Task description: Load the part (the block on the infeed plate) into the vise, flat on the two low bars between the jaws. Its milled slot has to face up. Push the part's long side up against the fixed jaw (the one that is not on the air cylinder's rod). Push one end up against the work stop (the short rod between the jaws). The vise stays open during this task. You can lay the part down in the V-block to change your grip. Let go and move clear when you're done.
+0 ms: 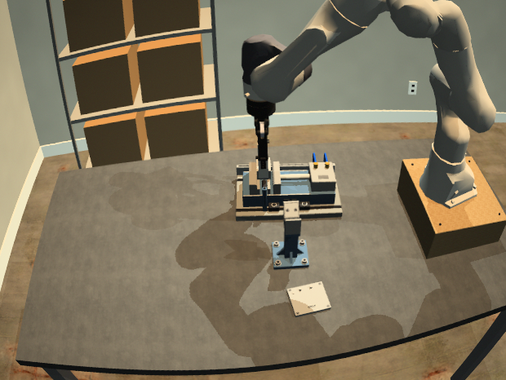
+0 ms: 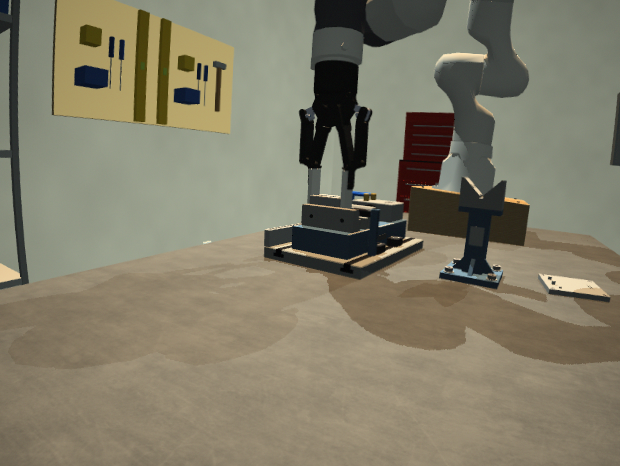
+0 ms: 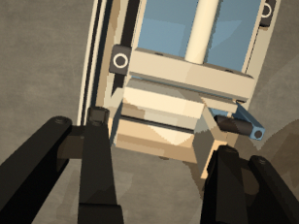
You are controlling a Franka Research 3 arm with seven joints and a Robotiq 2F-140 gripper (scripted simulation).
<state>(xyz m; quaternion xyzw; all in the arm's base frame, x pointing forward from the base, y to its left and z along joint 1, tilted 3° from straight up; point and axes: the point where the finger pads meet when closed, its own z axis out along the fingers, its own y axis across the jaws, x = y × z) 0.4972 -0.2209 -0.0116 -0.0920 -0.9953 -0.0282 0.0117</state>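
Right now the part is 20 mm below my hand. From my hand the other things lie so: fixed jaw 30 mm ahead, 10 mm to the left, 40 mm below; moving jaw 30 mm behind, 30 mm to the left, 40 mm below; work stop rod 10 mm ahead, 70 mm to the left, 30 mm below.
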